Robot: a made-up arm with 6 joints.
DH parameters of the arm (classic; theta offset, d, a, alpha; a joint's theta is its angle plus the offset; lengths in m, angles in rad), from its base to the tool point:
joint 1: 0 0.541 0 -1.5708
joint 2: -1.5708 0 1.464 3.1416
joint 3: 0 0 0 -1.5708
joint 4: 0 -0.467 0 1.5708
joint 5: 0 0.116 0 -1.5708
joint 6: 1.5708 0 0 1.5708
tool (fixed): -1.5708 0 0 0
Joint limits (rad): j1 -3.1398..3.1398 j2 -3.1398..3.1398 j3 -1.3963..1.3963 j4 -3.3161..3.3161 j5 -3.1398..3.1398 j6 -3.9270..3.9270
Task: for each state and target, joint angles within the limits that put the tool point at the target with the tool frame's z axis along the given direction. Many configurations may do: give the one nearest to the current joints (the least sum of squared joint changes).
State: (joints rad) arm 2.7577 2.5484 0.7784 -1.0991 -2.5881 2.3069
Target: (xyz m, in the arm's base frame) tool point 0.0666 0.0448 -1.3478 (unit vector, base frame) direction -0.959 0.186 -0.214
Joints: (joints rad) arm 2.8721 3.0391 1.2397 -1.0180 -3.1149 2.0476
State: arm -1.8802 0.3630 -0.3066 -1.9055 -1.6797 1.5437
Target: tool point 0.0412 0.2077 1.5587 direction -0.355 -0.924 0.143
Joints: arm -1.4960 -0.3736 -0.9677 -2.0806 -1.4698 0.8435
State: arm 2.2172 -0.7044 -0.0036 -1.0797 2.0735 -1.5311
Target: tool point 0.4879 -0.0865 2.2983 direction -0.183 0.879 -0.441
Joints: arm 2.7624 -0.4559 0.8938 -0.5270 1.9406 -1.2187
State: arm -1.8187 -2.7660 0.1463 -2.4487 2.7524 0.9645
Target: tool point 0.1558 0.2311 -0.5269 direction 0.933 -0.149 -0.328
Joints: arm -2.0466 -3.1378 -0.7325 -1.8561 3.1398 0.1714
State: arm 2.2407 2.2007 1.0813 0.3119 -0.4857 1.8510
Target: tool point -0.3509 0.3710 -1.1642 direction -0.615 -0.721 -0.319
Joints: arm 2.5573 2.6420 0.6084 0.0435 -0.6852 1.1921
